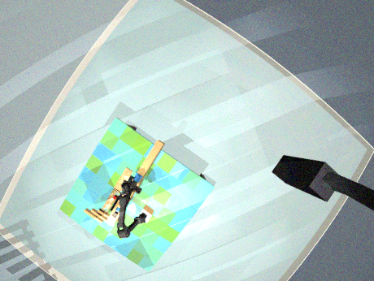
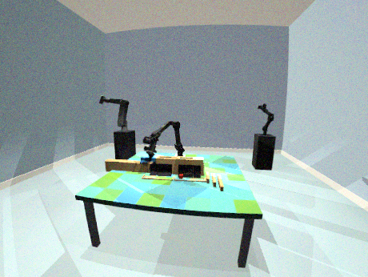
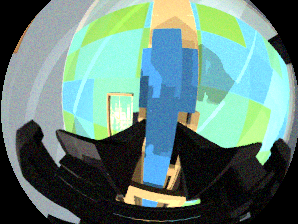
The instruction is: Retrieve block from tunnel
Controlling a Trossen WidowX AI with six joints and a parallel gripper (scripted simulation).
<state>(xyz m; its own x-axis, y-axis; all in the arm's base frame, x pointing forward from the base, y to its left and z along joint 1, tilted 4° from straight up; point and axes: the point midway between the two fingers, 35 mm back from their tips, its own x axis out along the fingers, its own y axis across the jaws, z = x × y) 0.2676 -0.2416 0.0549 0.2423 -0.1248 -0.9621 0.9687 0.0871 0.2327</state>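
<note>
Now: the small red block 80 mm ahead of my gripper tip, 330 mm to the left of it and 100 mm below it. Round my gripper tip: tan tunnel 20 mm ahead, 50 mm to the left, 50 mm below.
</note>
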